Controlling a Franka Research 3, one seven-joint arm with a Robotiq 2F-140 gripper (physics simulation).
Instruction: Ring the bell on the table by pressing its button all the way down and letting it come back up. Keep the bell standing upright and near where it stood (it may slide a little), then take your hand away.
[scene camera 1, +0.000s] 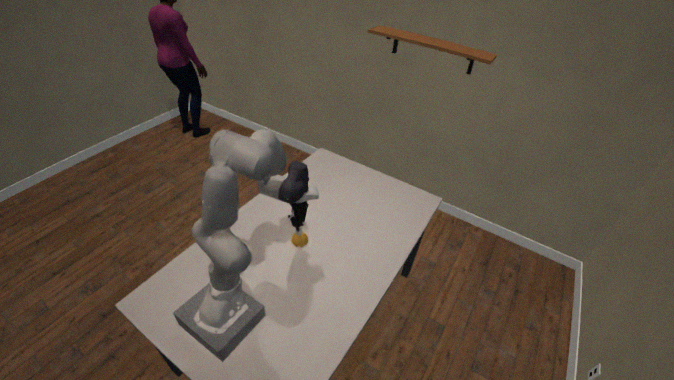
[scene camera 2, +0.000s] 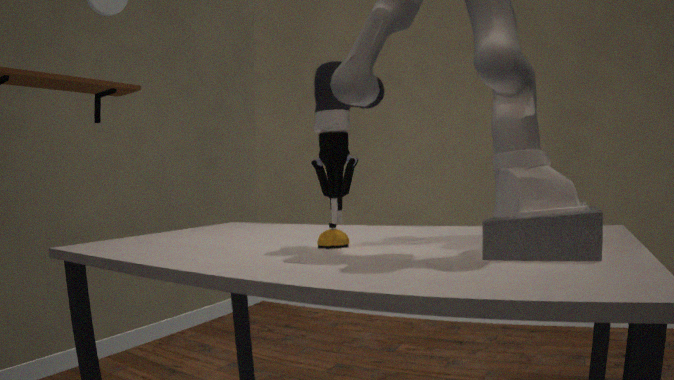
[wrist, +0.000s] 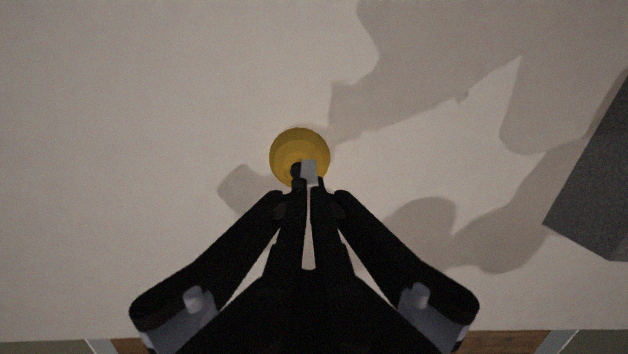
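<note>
The bell (scene camera 1: 300, 240) (scene camera 2: 333, 239) (wrist: 295, 144) is a yellow dome on a thin black base and stands upright on the white table (scene camera 1: 370, 200) (scene camera 2: 200, 270) (wrist: 125, 100). Its small black button (scene camera 2: 332, 225) (wrist: 296, 170) is on top of the dome. My gripper (scene camera 1: 299, 231) (scene camera 2: 334, 223) (wrist: 308, 170) is shut and empty, pointing down right over the bell. In the scene camera 2 view its fingertips reach the button's top and look to touch it. In the wrist view the fingertips cover the right part of the button. How far the button is pressed cannot be told.
The arm's grey base block (scene camera 1: 220, 320) (scene camera 2: 542, 237) (wrist: 595, 185) stands on the table, well away from the bell. A person (scene camera 1: 172, 40) in a pink top stands on the floor beyond the table. A wooden shelf (scene camera 1: 430, 43) (scene camera 2: 65, 81) is on the wall.
</note>
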